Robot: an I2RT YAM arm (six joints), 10 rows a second.
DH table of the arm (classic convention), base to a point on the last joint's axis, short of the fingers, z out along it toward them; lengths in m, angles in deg. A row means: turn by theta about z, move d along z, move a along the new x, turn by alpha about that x. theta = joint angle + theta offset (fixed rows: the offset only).
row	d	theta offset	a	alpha
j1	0.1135	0	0.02	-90
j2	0	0	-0.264	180
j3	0	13.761	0.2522	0
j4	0	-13.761	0.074	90
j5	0	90	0	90
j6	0.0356	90	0	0
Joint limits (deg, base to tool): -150..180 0..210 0..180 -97..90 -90..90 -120..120
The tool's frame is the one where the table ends.
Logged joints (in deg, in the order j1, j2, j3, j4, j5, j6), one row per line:
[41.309 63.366 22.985 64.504 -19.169 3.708]
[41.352 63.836 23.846 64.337 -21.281 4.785]
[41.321 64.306 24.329 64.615 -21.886 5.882]
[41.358 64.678 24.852 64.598 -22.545 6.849]
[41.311 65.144 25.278 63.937 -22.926 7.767]
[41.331 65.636 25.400 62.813 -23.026 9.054]
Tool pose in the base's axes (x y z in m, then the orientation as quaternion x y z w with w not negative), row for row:
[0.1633 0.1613 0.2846 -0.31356 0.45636 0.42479 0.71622]
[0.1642 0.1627 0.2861 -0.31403 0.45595 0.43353 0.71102]
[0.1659 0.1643 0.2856 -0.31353 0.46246 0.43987 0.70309]
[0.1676 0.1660 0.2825 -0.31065 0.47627 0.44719 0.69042]
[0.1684 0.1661 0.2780 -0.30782 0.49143 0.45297 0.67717]
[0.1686 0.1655 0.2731 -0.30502 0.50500 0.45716 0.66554]
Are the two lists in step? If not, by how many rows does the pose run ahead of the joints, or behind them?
The pose runs 2 rows ahead of the joints: the pose in row i belongs to the joints in row i + 2.
